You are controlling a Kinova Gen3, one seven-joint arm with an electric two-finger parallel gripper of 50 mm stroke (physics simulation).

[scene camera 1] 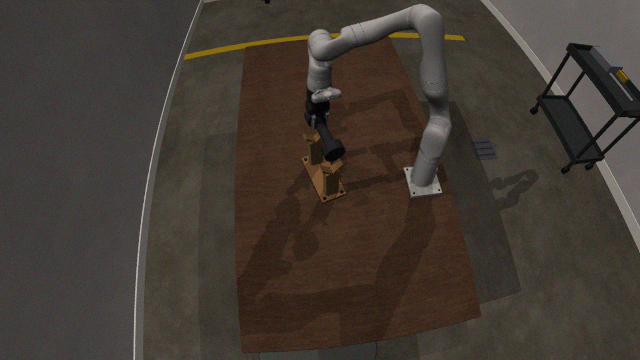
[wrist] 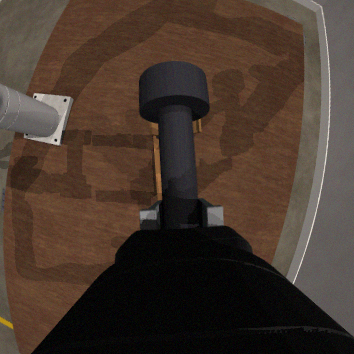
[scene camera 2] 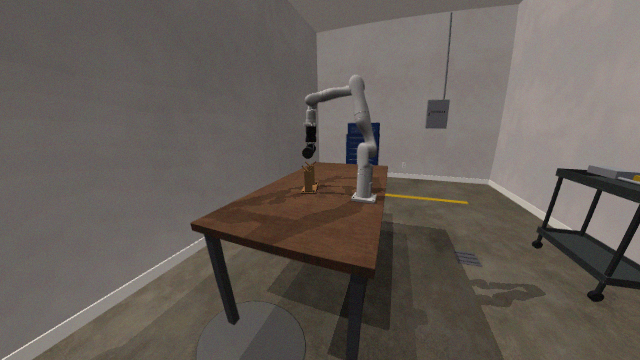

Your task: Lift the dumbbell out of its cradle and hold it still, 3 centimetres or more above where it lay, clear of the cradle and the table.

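Where they show: gripper, fingertip midpoint: (scene camera 1: 319,125) (wrist: 180,209); arm's base at its link origin: (scene camera 1: 420,177) (wrist: 45,121) (scene camera 2: 363,195).
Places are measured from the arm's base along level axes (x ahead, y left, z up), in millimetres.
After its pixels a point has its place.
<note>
A dark grey dumbbell (scene camera 1: 333,149) {x 371, y 49, z 294 mm} (scene camera 2: 308,151) {x 358, y 43, z 273 mm} (wrist: 178,155) {x 391, y -33, z 283 mm} hangs in the air above its cradle. In scene camera 2 a gap shows between its near head and the cradle's forked top. The orange-brown cradle (scene camera 1: 331,184) {x 375, y 42, z 68 mm} (scene camera 2: 309,179) {x 361, y 38, z 82 mm} (wrist: 157,162) stands on the table, its two V-shaped supports empty; in the wrist view the dumbbell covers most of it. My gripper (scene camera 1: 320,120) {x 408, y -85, z 255 mm} (wrist: 180,209) {x 408, y -85, z 255 mm} is shut on the dumbbell's handle, one finger on each side. The far head is mostly hidden behind the gripper.
The brown table (scene camera 1: 360,240) {x 282, y 240, z -14 mm} (scene camera 2: 300,225) {x 204, y 455, z -13 mm} bears the cradle and the arm's white base plate (scene camera 1: 425,192) {x -5, y 72, z 4 mm} (scene camera 2: 364,198) {x -19, y 65, z 6 mm} (wrist: 62,120) {x 58, y 13, z 1 mm}. A dark cart (scene camera 1: 570,125) (scene camera 2: 575,245) stands on the floor to the right. A blue cabinet (scene camera 2: 363,129) stands behind the table.
</note>
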